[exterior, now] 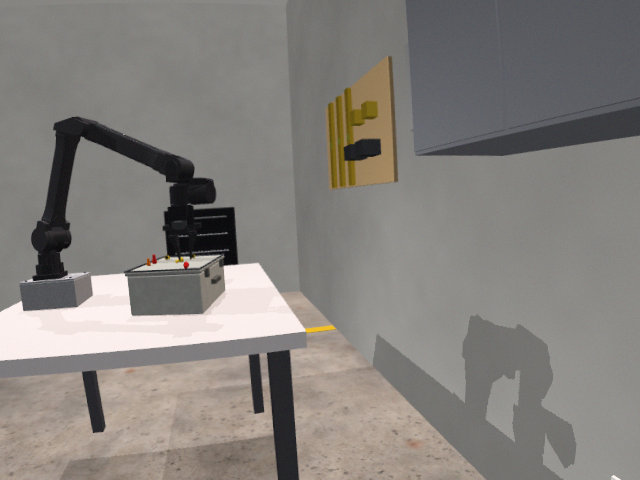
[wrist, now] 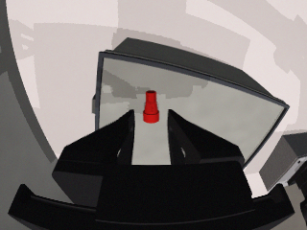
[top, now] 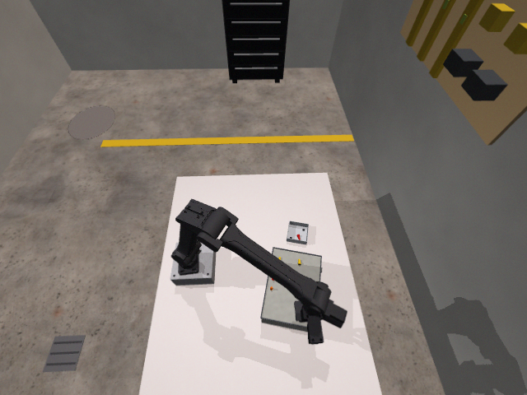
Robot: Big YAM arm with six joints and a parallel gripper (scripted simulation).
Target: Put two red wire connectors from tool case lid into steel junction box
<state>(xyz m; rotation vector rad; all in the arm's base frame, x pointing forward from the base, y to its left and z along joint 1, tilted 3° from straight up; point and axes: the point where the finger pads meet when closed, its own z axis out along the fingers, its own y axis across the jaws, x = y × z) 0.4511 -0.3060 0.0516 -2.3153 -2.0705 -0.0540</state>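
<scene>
My gripper is now 20 mm past the grey tool case, 120 mm to the right of it and 60 mm above it. Round my hand: orange connector (110 mm behind, 120 mm to the left, 20 mm below).
</scene>
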